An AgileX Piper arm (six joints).
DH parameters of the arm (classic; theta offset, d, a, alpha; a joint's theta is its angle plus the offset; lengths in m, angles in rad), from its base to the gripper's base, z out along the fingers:
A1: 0 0.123 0 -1.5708
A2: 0.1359 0 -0.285 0
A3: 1.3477 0 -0.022 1.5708
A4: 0 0.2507 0 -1.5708
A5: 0 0 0 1.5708
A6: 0 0.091 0 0
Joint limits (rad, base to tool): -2.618..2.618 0..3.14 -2.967..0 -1.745..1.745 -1.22..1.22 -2.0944..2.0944
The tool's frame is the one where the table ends.
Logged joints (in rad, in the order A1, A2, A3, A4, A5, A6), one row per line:
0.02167 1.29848 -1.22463 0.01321 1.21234 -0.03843
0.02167 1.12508 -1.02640 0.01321 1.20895 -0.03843
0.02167 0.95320 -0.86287 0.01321 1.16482 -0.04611
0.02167 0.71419 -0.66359 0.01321 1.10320 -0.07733
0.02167 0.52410 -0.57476 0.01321 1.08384 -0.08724
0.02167 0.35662 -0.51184 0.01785 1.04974 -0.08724
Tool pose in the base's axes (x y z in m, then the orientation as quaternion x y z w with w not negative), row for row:
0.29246 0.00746 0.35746 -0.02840 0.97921 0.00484 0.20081
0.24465 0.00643 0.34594 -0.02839 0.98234 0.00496 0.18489
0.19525 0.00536 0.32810 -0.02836 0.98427 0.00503 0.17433
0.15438 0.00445 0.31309 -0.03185 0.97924 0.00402 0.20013
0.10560 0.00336 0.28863 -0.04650 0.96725 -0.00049 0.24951
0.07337 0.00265 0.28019 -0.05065 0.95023 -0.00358 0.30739
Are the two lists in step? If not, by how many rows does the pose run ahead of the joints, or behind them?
The pose runs 1 row behind the joints: the pose in row i belongs to the joints in row i - 1.
